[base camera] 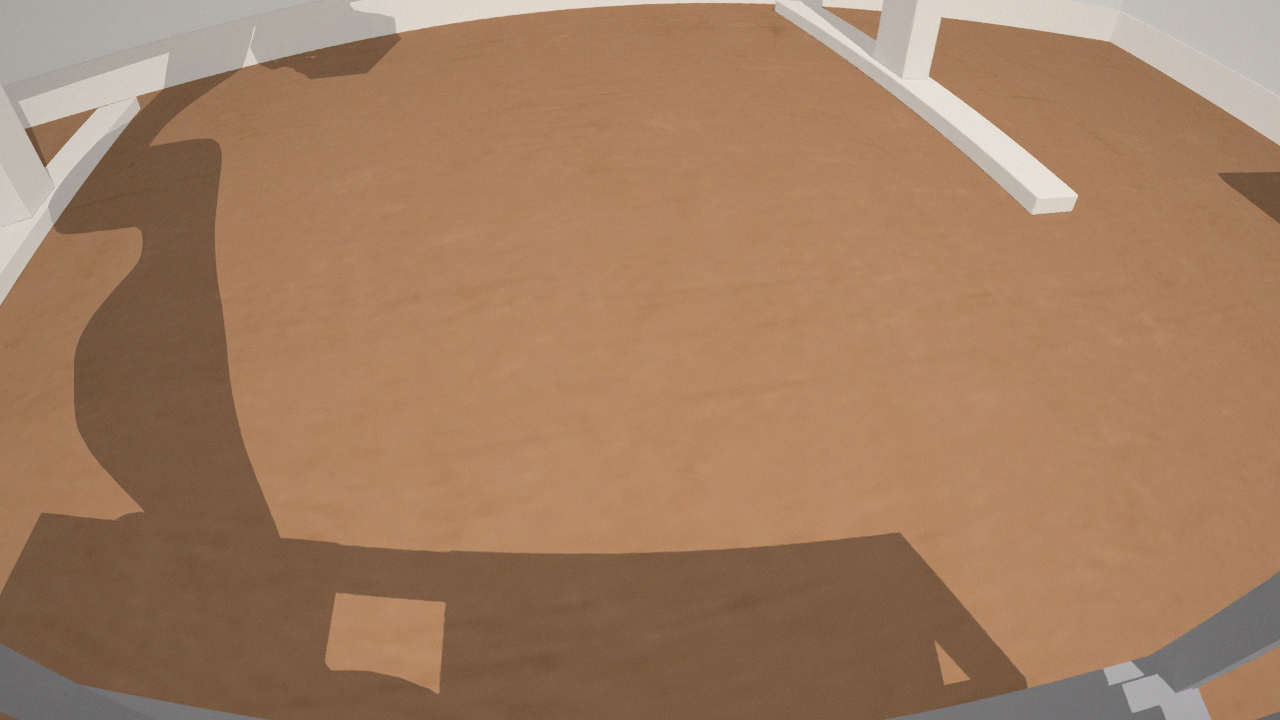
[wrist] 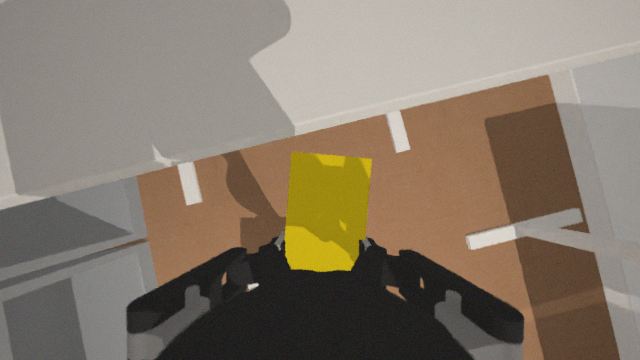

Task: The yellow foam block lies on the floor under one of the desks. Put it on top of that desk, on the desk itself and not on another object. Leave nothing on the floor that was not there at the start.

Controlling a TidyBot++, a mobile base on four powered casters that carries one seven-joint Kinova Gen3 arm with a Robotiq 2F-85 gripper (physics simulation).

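Frame: origin at the arm's base, x down, y right, z back, level; centimetres.
Where they show: gripper, fingertip midpoint: point(wrist: 322, 242).
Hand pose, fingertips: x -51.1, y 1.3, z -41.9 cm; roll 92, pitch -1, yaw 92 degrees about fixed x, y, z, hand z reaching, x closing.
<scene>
Each offset is from my fingertips to the top centre of the thing. "spot": to the spot under its first point. Level surfaces: height alone.
The yellow foam block {dx -3.0, dy +0.2, dz -2.9 cm} point(wrist: 327, 200) is held upright between the fingertips of my gripper point(wrist: 322, 242) in the wrist view. My gripper is shut on it. In this view the block appears over the brown floor, just short of the near edge of a white desk {dx -4.2 cm} point(wrist: 425, 55). The desk's top fills the upper part of the wrist view, with a grey shadow over its left side. The desk's feet point(wrist: 190, 183) point(wrist: 398, 132) stick out below that edge. The block and the gripper do not show in the base camera view.
In the base camera view a white desk leg foot {spot: dx +88.3, dy +45.8, dz -35.2 cm} point(base camera: 993, 147) lies at the upper right, and another leg {spot: dx +82.7, dy -76.4, dz -29.1 cm} point(base camera: 19, 170) stands at the left edge. In the wrist view a separate white foot {spot: dx +88.2, dy +100.7, dz +26.0 cm} point(wrist: 492, 237) lies at the right, beside a pale wall-like surface. Grey surfaces point(wrist: 110, 295) stand at the lower left.
</scene>
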